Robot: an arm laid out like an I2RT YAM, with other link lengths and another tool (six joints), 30 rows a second.
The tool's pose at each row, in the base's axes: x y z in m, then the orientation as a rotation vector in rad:
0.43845 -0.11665 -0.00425 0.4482 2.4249 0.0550
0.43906 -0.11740 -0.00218 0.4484 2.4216 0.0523
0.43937 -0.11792 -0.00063 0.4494 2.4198 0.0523
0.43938 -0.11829 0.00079 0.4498 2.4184 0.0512
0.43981 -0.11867 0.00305 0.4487 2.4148 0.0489
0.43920 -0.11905 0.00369 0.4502 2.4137 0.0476
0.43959 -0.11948 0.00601 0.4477 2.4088 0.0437
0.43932 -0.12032 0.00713 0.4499 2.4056 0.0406
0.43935 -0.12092 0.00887 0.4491 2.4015 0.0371
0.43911 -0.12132 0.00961 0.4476 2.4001 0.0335
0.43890 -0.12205 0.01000 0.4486 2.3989 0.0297
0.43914 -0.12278 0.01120 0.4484 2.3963 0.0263
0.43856 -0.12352 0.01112 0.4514 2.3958 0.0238
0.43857 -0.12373 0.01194 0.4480 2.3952 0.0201
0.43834 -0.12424 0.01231 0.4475 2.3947 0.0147
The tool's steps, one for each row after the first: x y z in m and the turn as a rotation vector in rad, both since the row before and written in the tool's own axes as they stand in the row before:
-0.00195 -0.00020 -0.00118 0.0015 -0.0036 -0.0002
-0.00134 -0.00016 -0.00097 0.0000 -0.0016 0.0009
-0.00100 -0.00013 -0.00107 0.0007 -0.0015 0.0002
-0.00182 0.00012 -0.00145 0.0008 -0.0040 -0.0010
-0.00008 -0.00045 -0.00085 0.0012 -0.0011 0.0009
-0.00185 0.00006 -0.00151 0.0013 -0.0056 -0.0022
-0.00078 -0.00071 -0.00096 0.0024 -0.0033 0.0011
-0.00130 -0.00030 -0.00126 0.0017 -0.0046 -0.0010
-0.00043 -0.00034 -0.00068 0.0019 -0.0021 -0.0018
-0.00034 -0.00070 -0.00036 0.0028 -0.0016 -0.0001
-0.00116 -0.00044 -0.00069 0.0020 -0.0030 -0.0007
0.00022 -0.00089 -0.00024 0.0026 -0.0005 0.0015
-0.00059 -0.00008 -0.00060 0.0016 -0.0015 -0.0033
-0.00024 -0.00050 -0.00038 0.0036 -0.0013 -0.0017

